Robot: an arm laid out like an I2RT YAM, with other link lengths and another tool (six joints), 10 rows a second.
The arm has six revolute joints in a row. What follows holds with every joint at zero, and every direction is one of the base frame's.
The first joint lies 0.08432 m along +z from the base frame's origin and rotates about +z.
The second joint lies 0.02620 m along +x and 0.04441 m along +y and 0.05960 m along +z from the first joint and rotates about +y.
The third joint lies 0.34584 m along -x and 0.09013 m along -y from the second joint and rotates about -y.
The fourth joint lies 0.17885 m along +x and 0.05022 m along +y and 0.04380 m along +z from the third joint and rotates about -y.
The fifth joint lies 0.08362 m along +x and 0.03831 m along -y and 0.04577 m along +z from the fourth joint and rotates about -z.
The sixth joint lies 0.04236 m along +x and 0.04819 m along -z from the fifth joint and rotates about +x.
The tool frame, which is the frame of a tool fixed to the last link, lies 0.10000 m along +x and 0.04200 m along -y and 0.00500 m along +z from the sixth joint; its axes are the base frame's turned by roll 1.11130, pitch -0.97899 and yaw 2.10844 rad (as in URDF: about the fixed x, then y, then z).
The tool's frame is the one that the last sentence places.
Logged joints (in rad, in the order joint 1, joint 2, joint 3, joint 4, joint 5, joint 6), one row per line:
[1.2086 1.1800 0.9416 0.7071 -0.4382 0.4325]
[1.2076 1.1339 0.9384 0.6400 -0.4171 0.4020]
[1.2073 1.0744 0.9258 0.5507 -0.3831 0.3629]
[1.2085 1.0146 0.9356 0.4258 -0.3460 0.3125]
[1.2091 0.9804 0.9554 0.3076 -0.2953 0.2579]
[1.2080 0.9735 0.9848 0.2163 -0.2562 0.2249]
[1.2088 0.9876 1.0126 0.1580 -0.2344 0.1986]
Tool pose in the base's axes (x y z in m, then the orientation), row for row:
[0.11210 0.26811 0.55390 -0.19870 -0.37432 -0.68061 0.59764]
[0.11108 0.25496 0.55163 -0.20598 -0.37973 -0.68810 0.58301]
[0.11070 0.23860 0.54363 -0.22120 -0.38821 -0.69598 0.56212]
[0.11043 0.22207 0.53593 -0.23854 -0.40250 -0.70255 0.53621]
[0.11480 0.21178 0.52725 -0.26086 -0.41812 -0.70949 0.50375]
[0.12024 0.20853 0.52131 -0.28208 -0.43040 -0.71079 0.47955]
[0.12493 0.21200 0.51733 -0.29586 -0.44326 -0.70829 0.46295]
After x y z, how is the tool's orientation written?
As a quaternion, x y z w.
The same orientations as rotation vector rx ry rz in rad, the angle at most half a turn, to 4 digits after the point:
[-0.4611 -0.8686 -1.5793]
[-0.4809 -0.8865 -1.6064]
[-0.5209 -0.9142 -1.6390]
[-0.5679 -0.9583 -1.6727]
[-0.6298 -1.0095 -1.7130]
[-0.6883 -1.0503 -1.7345]
[-0.7273 -1.0896 -1.7411]

